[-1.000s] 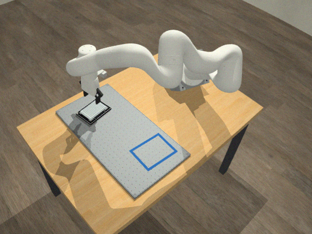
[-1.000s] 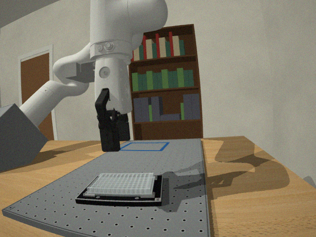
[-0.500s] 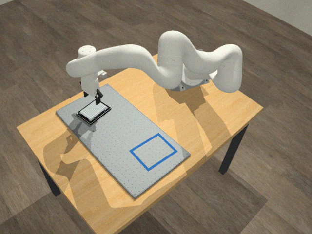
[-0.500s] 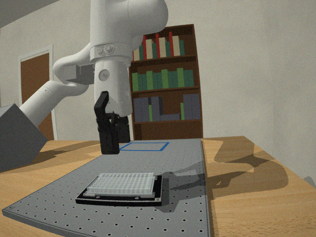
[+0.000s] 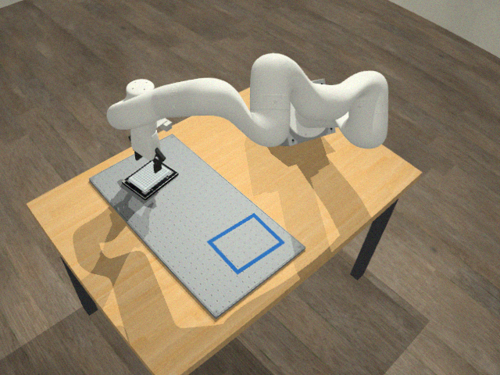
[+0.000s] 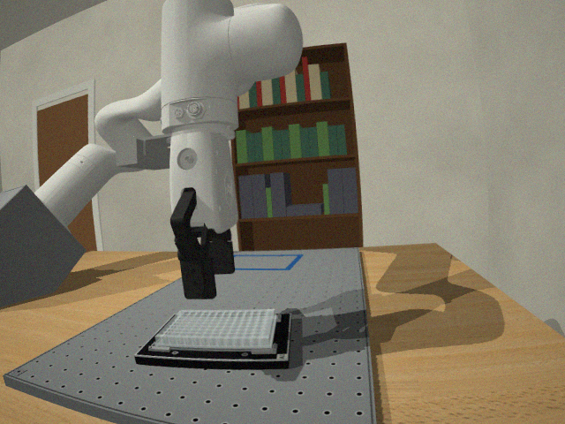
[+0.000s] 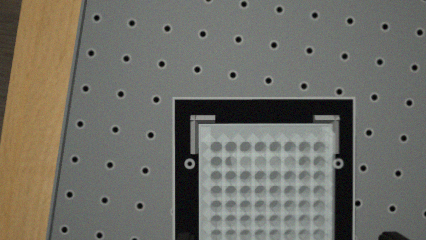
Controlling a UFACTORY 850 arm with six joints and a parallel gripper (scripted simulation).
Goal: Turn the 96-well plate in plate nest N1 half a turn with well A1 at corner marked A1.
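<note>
The 96-well plate lies 7 cm below my hand. From my hand the other things lie so: A1 corner mark: 8 cm ahead, 7 cm below, 4 cm to the right; black plate nest N1: 8 cm below.
</note>
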